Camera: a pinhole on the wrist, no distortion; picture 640 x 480 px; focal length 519.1 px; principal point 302.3 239.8 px. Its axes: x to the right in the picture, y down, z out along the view. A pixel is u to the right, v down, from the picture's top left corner.
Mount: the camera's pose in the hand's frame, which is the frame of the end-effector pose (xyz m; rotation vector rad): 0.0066 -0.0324 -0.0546 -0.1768 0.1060 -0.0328
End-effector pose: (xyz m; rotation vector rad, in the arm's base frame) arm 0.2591 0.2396 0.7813 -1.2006 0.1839 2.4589
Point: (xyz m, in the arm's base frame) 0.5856 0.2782 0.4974
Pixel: behind the camera
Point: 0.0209 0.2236 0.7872
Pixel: 474.1 446.1
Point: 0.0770 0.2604 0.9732
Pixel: 162.8 270.9
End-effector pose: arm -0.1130 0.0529 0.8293 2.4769 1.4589 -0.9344
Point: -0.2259 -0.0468 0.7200
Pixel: 109.2 172.6
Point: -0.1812 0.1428 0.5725
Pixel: 604.8 121.4
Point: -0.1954 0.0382 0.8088
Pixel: 76.5 17.7
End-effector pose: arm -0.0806 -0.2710 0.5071 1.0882 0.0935 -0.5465
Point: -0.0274 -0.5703 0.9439
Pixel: 246.7 441.1
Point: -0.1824 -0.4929 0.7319
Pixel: 123.2 270.7
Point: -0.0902 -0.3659 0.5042
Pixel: 332.7 120.9
